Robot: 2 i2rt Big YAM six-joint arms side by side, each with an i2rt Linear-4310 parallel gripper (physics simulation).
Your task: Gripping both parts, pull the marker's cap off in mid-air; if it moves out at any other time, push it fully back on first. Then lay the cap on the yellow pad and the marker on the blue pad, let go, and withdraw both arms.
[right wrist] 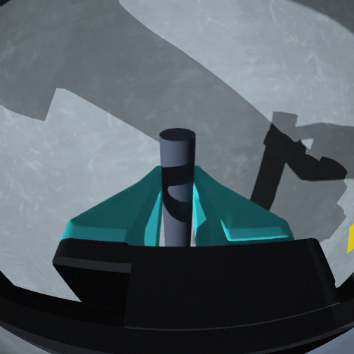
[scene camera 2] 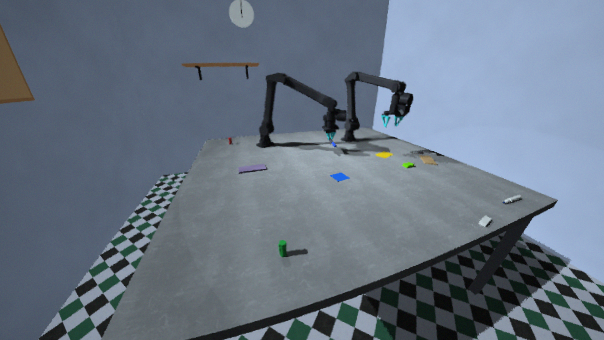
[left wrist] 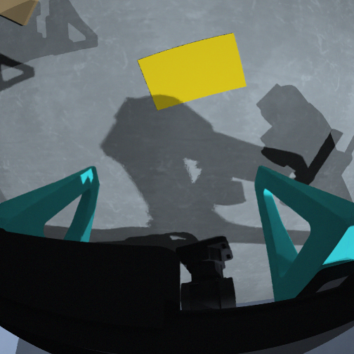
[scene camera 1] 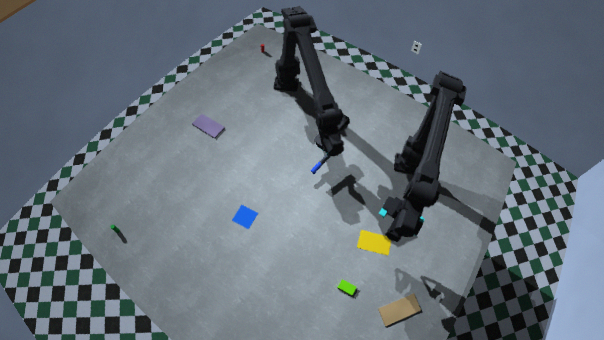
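Seen in the pictures: left gripper, fingertip midpoint: (scene camera 2: pixel 390 126); right gripper, fingertip midpoint: (scene camera 2: pixel 329 140); left arm's base, link origin: (scene camera 2: pixel 348 140) (scene camera 1: pixel 407 165); right arm's base, link origin: (scene camera 2: pixel 265 145) (scene camera 1: pixel 286 84).
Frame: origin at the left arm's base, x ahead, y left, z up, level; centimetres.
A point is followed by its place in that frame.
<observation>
My right gripper (scene camera 1: pixel 326 151) @(x 7.3, y -34.5, z 7.9 cm) (scene camera 2: pixel 330 136) @(x 7.3, y -34.5, z 7.9 cm) (right wrist: pixel 177 174) is shut on the marker's dark grey body (right wrist: pixel 177 152) and holds it above the table. The blue cap (scene camera 1: pixel 316 167) @(x 15.3, y -38.9, z 8.2 cm) (scene camera 2: pixel 334 144) @(x 16.0, y -40.1, z 7.9 cm) is at the marker's far end, tilted down in scene camera 1; whether it is fully seated is too small to tell. My left gripper (scene camera 1: pixel 402 216) @(x 37.7, y -8.3, z 19.4 cm) (scene camera 2: pixel 391 124) @(x 37.7, y -8.3, z 19.4 cm) (left wrist: pixel 176 174) is open and empty, high above the table near the yellow pad (scene camera 1: pixel 372 242) @(x 38.5, y -12.0, z 0.1 cm) (scene camera 2: pixel 384 155) @(x 39.2, y -12.7, z 0.1 cm) (left wrist: pixel 195 70). The blue pad (scene camera 1: pixel 245 216) @(x 38.3, y -62.1, z 0.0 cm) (scene camera 2: pixel 340 177) @(x 39.3, y -62.6, z 0.1 cm) lies flat, bare, left of the yellow pad.
A lime block (scene camera 1: pixel 347 288) @(x 58.4, y -19.0, z 1.5 cm) (scene camera 2: pixel 408 165) @(x 58.5, y -21.3, z 1.4 cm) and a tan block (scene camera 1: pixel 400 310) @(x 63.5, y 2.1, z 0.8 cm) (scene camera 2: pixel 428 160) @(x 64.2, y -0.3, z 0.8 cm) lie beyond the yellow pad. A purple block (scene camera 1: pixel 208 126) @(x 0.0, y -91.7, z 0.8 cm) (scene camera 2: pixel 252 169) @(x 1.5, y -93.1, z 0.8 cm) and a green cylinder (scene camera 1: pixel 114 228) @(x 58.8, y -112.9, z 3.8 cm) (scene camera 2: pixel 283 248) @(x 59.3, y -114.0, z 3.5 cm) are at the left. A red cylinder (scene camera 1: pixel 262 48) @(x -57.0, y -81.8, z 3.2 cm) stands at the back.
</observation>
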